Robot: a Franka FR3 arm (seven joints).
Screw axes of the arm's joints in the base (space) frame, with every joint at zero. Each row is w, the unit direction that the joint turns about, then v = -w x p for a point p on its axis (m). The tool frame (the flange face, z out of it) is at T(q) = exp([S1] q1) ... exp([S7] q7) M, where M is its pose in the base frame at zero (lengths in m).
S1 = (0, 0, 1, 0.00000, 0.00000, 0.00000)
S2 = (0, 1, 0, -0.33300, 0.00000, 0.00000)
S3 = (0, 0, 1, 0.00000, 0.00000, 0.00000)
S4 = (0, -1, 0, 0.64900, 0.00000, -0.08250)
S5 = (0, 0, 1, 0.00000, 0.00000, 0.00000)
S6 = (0, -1, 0, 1.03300, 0.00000, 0.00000)
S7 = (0, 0, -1, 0.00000, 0.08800, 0.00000)
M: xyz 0.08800 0.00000 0.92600 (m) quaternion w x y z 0 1 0 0
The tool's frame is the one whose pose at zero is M.
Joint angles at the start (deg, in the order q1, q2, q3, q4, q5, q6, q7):
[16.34, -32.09, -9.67, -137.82, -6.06, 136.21, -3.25]
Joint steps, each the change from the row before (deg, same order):
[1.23, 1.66, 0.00, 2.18, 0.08, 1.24, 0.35]
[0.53, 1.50, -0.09, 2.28, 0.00, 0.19, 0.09]
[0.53, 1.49, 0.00, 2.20, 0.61, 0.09, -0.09]
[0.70, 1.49, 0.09, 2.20, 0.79, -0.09, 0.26]
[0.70, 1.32, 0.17, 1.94, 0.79, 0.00, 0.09]
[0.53, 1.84, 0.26, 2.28, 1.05, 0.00, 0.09]
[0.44, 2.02, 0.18, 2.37, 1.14, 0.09, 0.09]
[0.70, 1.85, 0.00, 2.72, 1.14, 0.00, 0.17]
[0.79, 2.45, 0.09, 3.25, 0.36, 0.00, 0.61]
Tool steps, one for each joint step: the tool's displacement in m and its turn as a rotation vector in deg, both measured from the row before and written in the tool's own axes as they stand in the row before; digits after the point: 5 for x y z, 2 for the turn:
[0.01545, -0.00739, -0.00338, 0.27, 1.79, -0.61]
[0.01332, -0.00146, -0.00335, -0.08, 0.97, -0.23]
[0.01270, -0.00265, -0.00243, 0.36, 0.83, -0.06]
[0.01250, -0.00517, -0.00186, 0.61, 0.67, 0.18]
[0.01115, -0.00647, -0.00148, 0.68, 0.67, -0.08]
[0.01257, -0.00639, 0.00126, 0.73, 0.49, 0.14]
[0.01274, -0.00532, 0.00268, 0.73, 0.49, 0.33]
[0.01444, -0.00597, -0.00079, 0.86, 0.90, 0.38]
[0.01654, -0.00832, 0.00209, 0.36, 0.81, 0.04]

